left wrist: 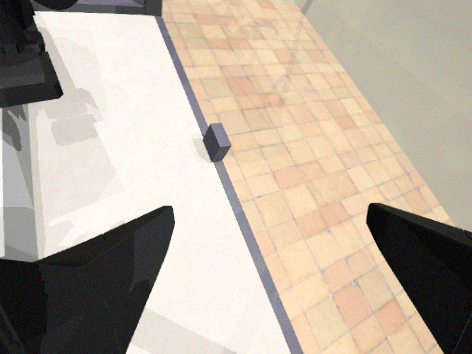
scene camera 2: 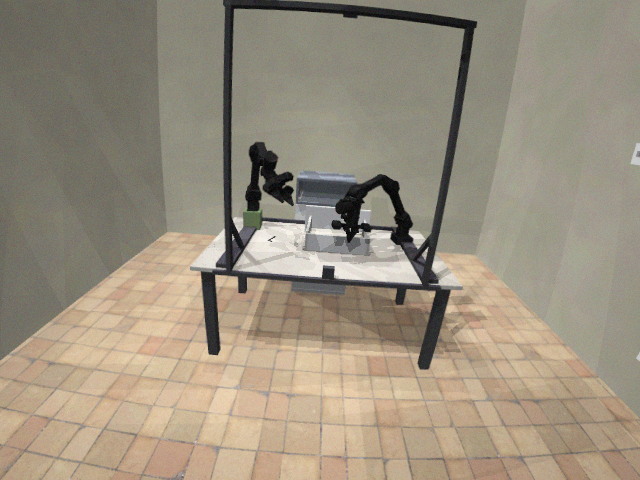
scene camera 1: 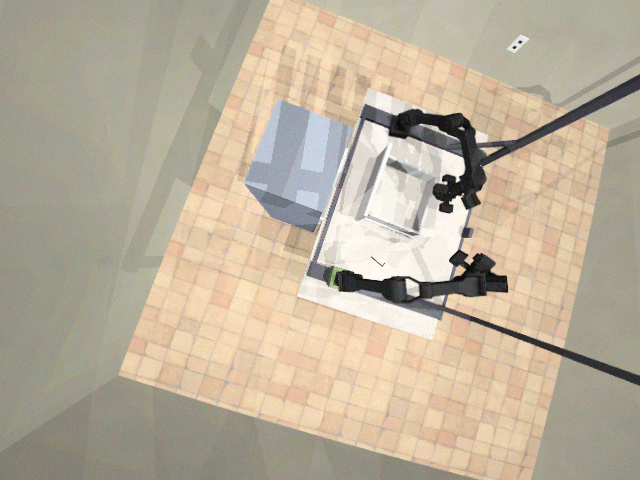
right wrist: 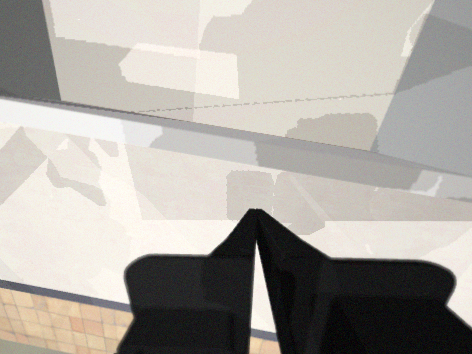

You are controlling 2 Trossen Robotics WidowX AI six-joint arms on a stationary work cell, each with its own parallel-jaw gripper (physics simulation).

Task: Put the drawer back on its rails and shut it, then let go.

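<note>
The drawer, an open-topped whitish-grey box, is on the table, apart from the cabinet. Its taller side is toward the cabinet. The blue-grey cabinet stands beyond the table's far edge, with an open compartment showing in scene camera 2. My right gripper is shut and empty, pointing down at the drawer's near wall, on its outer side in the right wrist view. My left gripper is open and empty, raised to the left of the drawer in scene camera 2.
A green block is by the left arm's base. A small black angled mark is on the white table. A dark block sits on the near edge. Frame posts rise at both sides.
</note>
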